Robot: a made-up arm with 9 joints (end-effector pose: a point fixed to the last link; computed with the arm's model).
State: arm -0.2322 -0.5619 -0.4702 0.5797 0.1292 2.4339 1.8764 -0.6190 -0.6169
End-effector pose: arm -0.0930 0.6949 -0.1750 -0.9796 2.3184 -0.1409
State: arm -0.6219 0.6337 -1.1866 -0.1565 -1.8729 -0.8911 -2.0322 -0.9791 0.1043
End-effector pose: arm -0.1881 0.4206 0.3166 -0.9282 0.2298 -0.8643
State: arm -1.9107 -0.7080 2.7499 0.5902 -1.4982 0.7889 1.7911 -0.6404 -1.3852
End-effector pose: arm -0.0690 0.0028 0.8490 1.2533 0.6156 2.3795
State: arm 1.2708 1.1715 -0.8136 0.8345 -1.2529 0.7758 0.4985 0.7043 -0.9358
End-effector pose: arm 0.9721 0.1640 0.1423 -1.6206 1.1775 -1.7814
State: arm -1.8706 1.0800 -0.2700 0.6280 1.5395 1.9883 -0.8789 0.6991 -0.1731
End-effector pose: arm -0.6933 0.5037 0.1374 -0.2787 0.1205 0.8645
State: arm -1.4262 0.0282 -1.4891 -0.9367 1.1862 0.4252 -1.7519 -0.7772 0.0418
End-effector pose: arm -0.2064 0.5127 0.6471 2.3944 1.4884 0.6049
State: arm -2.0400 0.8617 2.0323 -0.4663 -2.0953 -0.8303 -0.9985 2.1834 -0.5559
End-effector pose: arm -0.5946 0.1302 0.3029 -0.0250 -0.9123 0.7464
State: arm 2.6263 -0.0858 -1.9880 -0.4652 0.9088 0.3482 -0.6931 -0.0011 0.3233
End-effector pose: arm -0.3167 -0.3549 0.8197 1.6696 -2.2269 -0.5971
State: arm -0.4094 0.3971 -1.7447 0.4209 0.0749 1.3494 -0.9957 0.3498 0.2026
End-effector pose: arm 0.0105 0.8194 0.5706 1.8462 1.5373 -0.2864
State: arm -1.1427 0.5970 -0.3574 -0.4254 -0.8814 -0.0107 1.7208 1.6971 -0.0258
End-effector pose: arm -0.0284 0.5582 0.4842 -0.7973 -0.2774 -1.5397
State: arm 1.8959 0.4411 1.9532 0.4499 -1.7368 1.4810 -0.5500 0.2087 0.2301
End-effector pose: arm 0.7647 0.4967 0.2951 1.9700 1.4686 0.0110
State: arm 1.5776 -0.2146 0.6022 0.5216 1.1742 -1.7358 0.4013 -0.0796 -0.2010
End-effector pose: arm 0.2412 -0.2773 0.4626 0.1735 -0.4860 -2.6949
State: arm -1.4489 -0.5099 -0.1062 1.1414 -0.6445 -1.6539 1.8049 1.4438 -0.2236
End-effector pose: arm 0.0625 0.7866 0.2181 -0.7055 0.1352 -0.8746
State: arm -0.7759 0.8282 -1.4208 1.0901 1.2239 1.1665 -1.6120 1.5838 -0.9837
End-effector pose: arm -0.7031 1.0547 0.0355 -1.5430 -0.0613 0.3067
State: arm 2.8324 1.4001 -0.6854 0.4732 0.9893 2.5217 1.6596 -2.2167 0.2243
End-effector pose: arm 0.0581 -0.4706 0.1763 -0.9550 0.4737 -2.7064
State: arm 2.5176 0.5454 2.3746 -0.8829 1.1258 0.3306 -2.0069 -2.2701 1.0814
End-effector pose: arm 0.2651 0.4240 0.4242 1.4920 0.3440 0.3919
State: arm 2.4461 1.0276 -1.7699 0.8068 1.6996 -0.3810 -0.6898 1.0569 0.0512
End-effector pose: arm 0.7216 0.1259 -0.0432 0.5348 1.7349 -1.0154
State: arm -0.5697 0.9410 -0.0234 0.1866 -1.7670 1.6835 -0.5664 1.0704 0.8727
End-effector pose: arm -0.0665 0.6692 -0.2576 -0.9840 -1.3018 1.6889
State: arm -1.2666 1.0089 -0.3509 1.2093 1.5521 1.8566 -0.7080 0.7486 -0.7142
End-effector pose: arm -0.4779 0.8442 -0.0821 -1.0494 0.9478 0.4987
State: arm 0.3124 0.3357 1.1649 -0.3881 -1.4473 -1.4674 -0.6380 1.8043 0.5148
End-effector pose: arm 0.3521 0.7145 0.3240 0.4736 -0.8403 -0.8296
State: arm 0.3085 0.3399 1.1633 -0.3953 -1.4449 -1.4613 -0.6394 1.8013 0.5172
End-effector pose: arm 0.3489 0.7171 0.3254 0.4771 -0.8485 -0.8230
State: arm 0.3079 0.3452 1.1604 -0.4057 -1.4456 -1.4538 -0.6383 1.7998 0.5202
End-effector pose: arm 0.3468 0.7194 0.3271 0.4763 -0.8626 -0.8163
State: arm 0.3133 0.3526 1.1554 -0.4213 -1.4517 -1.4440 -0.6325 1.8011 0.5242
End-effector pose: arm 0.3466 0.7212 0.3291 0.4681 -0.8866 -0.8090
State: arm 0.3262 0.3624 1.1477 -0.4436 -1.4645 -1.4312 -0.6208 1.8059 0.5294
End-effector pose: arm 0.3488 0.7221 0.3317 0.4507 -0.9231 -0.8010
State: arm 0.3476 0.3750 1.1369 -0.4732 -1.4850 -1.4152 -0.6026 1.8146 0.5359
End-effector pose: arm 0.3538 0.7222 0.3346 0.4220 -0.9736 -0.7917
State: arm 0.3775 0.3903 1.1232 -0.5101 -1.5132 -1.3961 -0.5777 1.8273 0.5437
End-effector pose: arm 0.3614 0.7214 0.3376 0.3814 -1.0376 -0.7802
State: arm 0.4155 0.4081 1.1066 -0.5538 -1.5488 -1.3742 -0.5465 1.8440 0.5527
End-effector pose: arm 0.3716 0.7198 0.3403 0.3279 -1.1138 -0.7655
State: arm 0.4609 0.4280 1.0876 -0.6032 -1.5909 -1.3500 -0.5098 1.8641 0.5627
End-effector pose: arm 0.3841 0.7172 0.3419 0.2617 -1.1996 -0.7467
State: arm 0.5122 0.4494 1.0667 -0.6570 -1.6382 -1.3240 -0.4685 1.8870 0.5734
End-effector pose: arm 0.3985 0.7136 0.3419 0.1835 -1.2913 -0.7225
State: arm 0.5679 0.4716 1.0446 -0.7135 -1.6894 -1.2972 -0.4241 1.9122 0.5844
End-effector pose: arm 0.4147 0.7088 0.3396 0.0942 -1.3847 -0.6924
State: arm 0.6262 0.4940 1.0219 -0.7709 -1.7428 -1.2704 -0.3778 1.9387 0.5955
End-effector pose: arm 0.4321 0.7028 0.3345 -0.0038 -1.4756 -0.6558
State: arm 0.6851 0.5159 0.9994 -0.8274 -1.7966 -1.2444 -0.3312 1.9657 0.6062
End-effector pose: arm 0.4502 0.6953 0.3267 -0.1072 -1.5596 -0.6132
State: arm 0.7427 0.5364 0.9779 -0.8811 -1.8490 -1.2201 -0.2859 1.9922 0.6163
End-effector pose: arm 0.4685 0.6862 0.3164 -0.2123 -1.6332 -0.5663
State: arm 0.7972 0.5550 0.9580 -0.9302 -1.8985 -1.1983 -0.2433 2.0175 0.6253
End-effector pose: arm 0.4864 0.6756 0.3044 -0.3150 -1.6943 -0.5175
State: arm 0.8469 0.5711 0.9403 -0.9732 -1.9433 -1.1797 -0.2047 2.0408 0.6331
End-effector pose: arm 0.5032 0.6637 0.2916 -0.4109 -1.7419 -0.4699
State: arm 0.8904 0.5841 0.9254 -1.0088 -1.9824 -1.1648 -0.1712 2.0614 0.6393
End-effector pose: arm 0.5182 0.6512 0.2792 -0.4962 -1.7759 -0.4271
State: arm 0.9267 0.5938 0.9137 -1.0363 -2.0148 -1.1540 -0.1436 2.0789 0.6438
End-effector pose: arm 0.5312 0.6388 0.2682 -0.5684 -1.7977 -0.3923
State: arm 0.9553 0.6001 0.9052 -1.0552 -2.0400 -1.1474 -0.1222 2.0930 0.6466
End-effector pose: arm 0.5417 0.6273 0.2595 -0.6254 -1.8091 -0.3676
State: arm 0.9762 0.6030 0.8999 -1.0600 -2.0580 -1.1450 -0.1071 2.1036 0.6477
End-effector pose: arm 0.5497 0.6165 0.2552 -0.6635 -1.8126 -0.3603
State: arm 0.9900 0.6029 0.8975 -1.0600 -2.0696 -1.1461 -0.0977 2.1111 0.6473
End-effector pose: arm 0.5556 0.6077 0.2526 -0.6890 -1.8096 -0.3613
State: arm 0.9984 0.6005 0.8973 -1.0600 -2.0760 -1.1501 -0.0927 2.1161 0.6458
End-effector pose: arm 0.5601 0.6012 0.2502 -0.7068 -1.8013 -0.3652
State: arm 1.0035 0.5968 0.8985 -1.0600 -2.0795 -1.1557 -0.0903 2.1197 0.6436
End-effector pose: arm 0.5638 0.5960 0.2479 -0.7201 -1.7899 -0.3709
